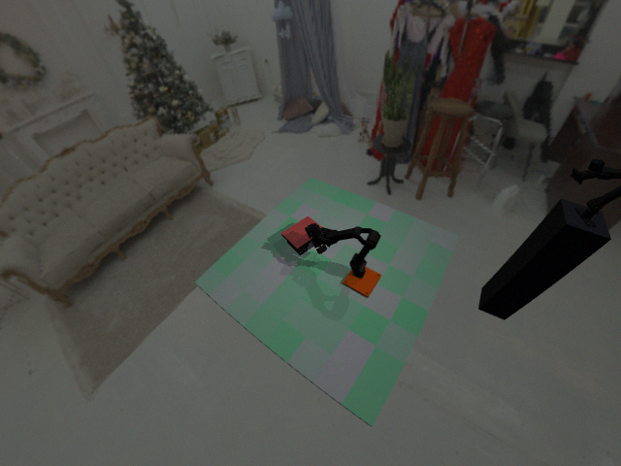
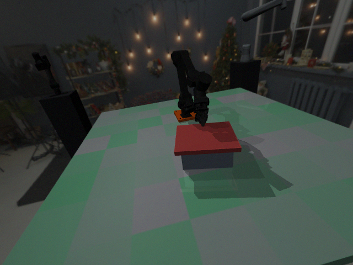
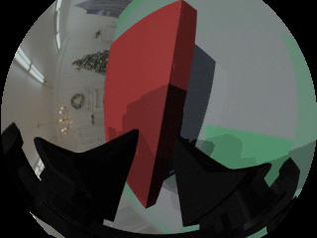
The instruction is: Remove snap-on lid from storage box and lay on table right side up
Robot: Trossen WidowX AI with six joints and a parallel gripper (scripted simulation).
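Now: gripper tip 7 cm short of the lid and 3 cm to the left of it. From my gripper tip the other things lie so: storage box 7 cm ahead, 5 cm below, 3 cm to the right.
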